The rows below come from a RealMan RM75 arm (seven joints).
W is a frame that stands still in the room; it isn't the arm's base.
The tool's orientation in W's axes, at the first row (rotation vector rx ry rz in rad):
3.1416, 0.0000, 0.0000
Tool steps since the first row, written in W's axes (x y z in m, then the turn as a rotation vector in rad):
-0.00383, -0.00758, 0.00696, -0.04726, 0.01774, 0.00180
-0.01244, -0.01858, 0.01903, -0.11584, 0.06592, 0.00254
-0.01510, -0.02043, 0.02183, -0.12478, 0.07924, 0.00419
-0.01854, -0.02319, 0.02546, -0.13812, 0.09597, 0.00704
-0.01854, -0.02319, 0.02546, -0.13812, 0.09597, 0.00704
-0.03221, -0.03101, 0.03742, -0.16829, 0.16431, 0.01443
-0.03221, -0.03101, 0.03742, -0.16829, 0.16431, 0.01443
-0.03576, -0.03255, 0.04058, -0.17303, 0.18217, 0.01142
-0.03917, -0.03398, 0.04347, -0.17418, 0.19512, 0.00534
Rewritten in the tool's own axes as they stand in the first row. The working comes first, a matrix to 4 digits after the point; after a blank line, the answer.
The tool's axes in the first row as the columns of a matrix, in W's axes (used below as rounded here):
1.0000, 0.0000, 0.0000
0.0000, -1.0000, 0.0000
0.0000, 0.0000, -1.0000

-0.00383, 0.00758, -0.00696, -0.04726, -0.01774, -0.00180
-0.01244, 0.01858, -0.01903, -0.11584, -0.06592, -0.00254
-0.01510, 0.02043, -0.02183, -0.12478, -0.07924, -0.00419
-0.01854, 0.02319, -0.02546, -0.13812, -0.09597, -0.00704
-0.01854, 0.02319, -0.02546, -0.13812, -0.09597, -0.00704
-0.03221, 0.03101, -0.03742, -0.16829, -0.16431, -0.01443
-0.03221, 0.03101, -0.03742, -0.16829, -0.16431, -0.01443
-0.03576, 0.03255, -0.04058, -0.17303, -0.18217, -0.01142
-0.03917, 0.03398, -0.04347, -0.17418, -0.19512, -0.00534

